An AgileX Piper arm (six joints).
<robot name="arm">
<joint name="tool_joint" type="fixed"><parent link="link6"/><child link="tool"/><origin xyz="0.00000 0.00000 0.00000"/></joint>
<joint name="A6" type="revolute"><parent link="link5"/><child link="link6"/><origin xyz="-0.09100 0.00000 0.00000" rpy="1.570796 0.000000 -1.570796"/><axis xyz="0 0 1"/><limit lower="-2.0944" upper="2.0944"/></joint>
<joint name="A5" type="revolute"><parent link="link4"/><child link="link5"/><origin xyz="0.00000 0.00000 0.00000" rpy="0.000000 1.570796 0.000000"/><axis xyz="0 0 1"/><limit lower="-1.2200" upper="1.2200"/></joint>
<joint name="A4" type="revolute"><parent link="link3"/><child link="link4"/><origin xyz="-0.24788 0.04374 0.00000" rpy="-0.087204 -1.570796 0.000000"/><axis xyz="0 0 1"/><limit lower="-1.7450" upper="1.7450"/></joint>
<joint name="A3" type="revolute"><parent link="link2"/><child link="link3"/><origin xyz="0.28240 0.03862 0.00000"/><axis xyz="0 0 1"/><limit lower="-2.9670" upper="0.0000"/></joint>
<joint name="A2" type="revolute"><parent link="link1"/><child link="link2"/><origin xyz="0.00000 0.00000 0.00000" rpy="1.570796 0.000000 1.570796"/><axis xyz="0 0 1"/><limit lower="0.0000" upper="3.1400"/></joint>
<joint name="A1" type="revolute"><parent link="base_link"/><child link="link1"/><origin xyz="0.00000 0.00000 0.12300" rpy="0.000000 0.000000 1.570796"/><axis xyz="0 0 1"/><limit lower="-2.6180" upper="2.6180"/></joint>
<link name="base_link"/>
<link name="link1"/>
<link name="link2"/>
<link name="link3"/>
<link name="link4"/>
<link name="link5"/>
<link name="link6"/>
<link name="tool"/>
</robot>
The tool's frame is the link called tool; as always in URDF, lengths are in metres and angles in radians.
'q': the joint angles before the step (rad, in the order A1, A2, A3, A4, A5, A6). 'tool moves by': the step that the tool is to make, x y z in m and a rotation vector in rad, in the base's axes. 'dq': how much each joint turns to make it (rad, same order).
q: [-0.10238 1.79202 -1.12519 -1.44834 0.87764 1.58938]
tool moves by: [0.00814 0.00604 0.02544 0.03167 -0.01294 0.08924]
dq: [0.00409 -0.03721 -0.06672 0.08188 -0.07376 -0.14437]
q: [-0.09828 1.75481 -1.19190 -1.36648 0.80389 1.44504]
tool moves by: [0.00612 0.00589 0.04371 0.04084 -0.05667 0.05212]
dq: [0.00566 -0.04562 -0.12116 0.15029 -0.02680 -0.17807]
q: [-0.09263 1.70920 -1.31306 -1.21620 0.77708 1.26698]
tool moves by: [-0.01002 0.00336 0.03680 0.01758 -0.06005 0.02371]
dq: [0.00048 -0.06826 -0.05341 0.08740 -0.00135 -0.09913]
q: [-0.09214 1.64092 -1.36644 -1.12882 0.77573 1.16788]
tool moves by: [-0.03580 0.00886 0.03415 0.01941 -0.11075 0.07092]
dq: [0.00002 -0.16123 0.06883 0.03976 -0.07372 -0.02772]
